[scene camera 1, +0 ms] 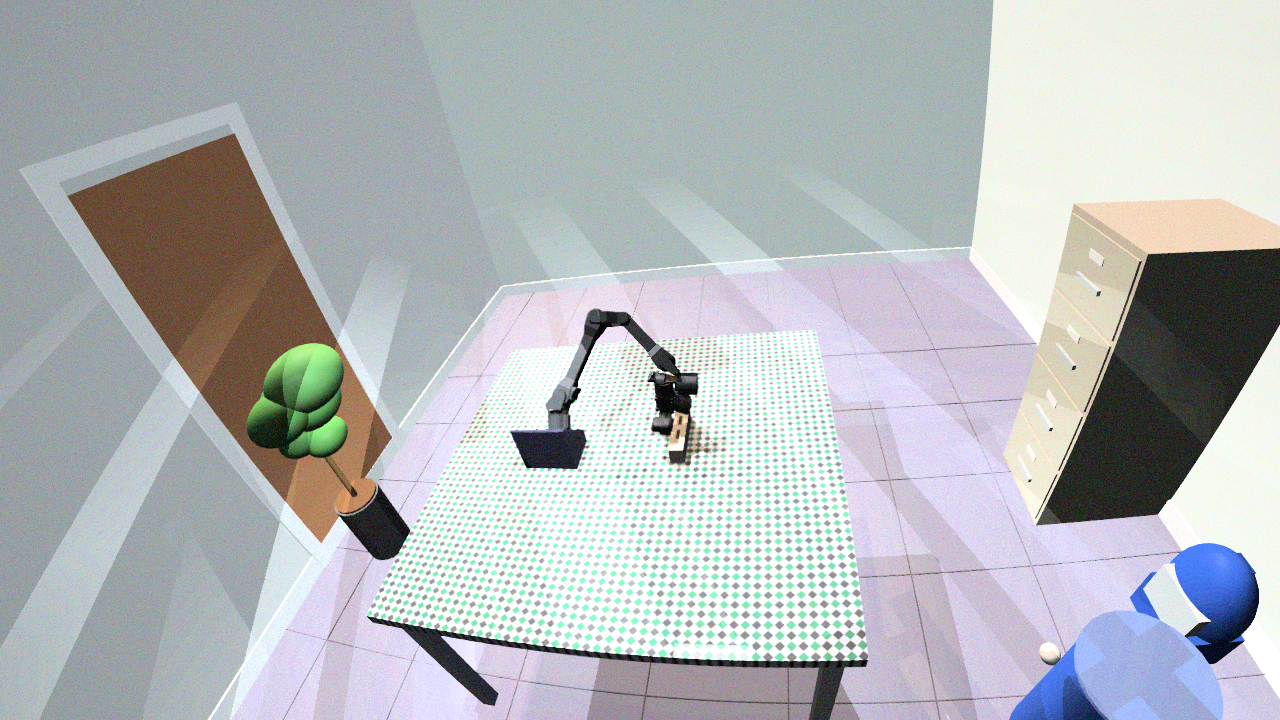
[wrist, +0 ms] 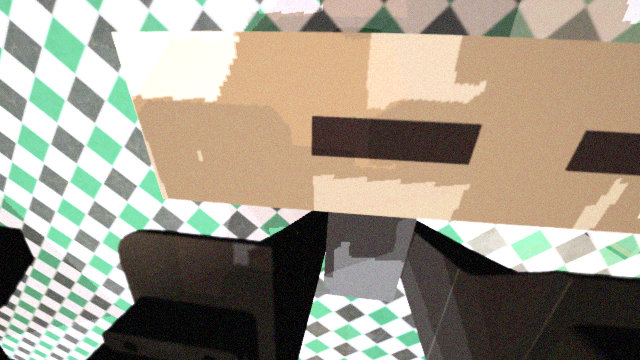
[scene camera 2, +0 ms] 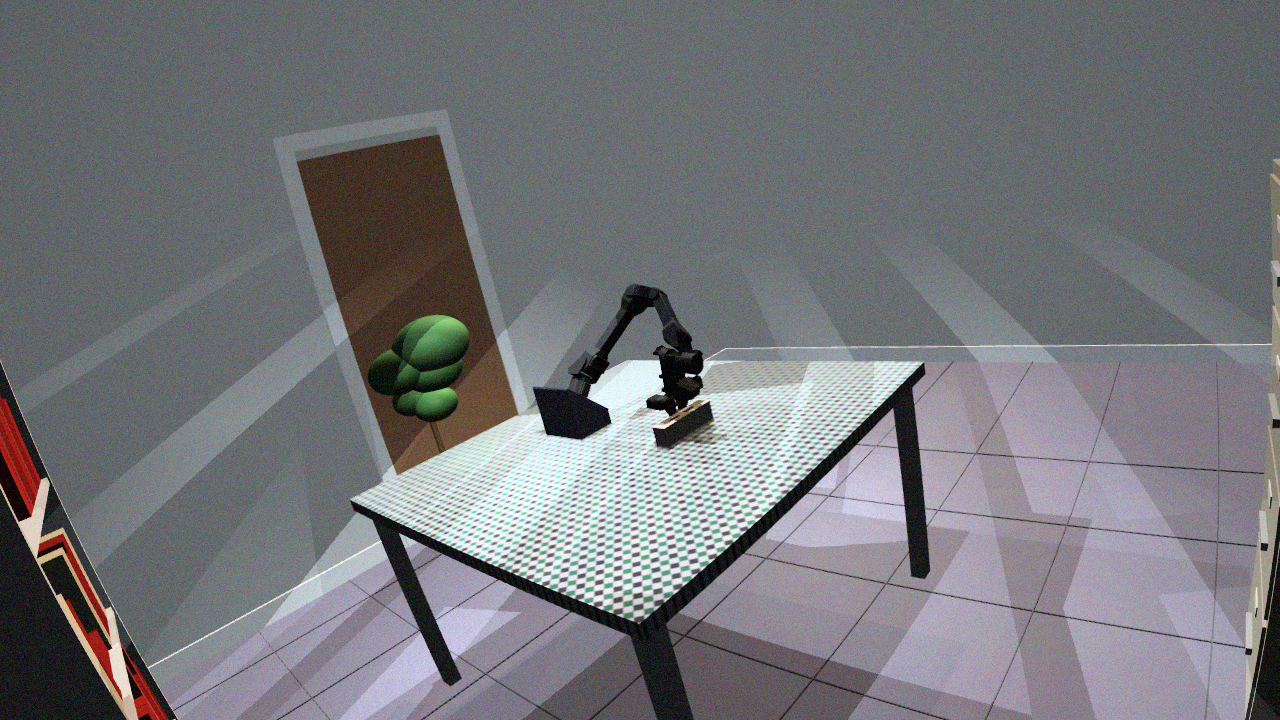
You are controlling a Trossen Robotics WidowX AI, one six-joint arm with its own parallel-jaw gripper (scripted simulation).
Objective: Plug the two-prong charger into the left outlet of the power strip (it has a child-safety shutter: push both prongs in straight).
Scene:
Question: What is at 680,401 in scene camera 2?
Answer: The gripper.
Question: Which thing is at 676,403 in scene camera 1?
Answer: The gripper.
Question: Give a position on a two-prong charger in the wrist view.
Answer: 365,254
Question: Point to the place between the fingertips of the gripper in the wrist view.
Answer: At 359,215

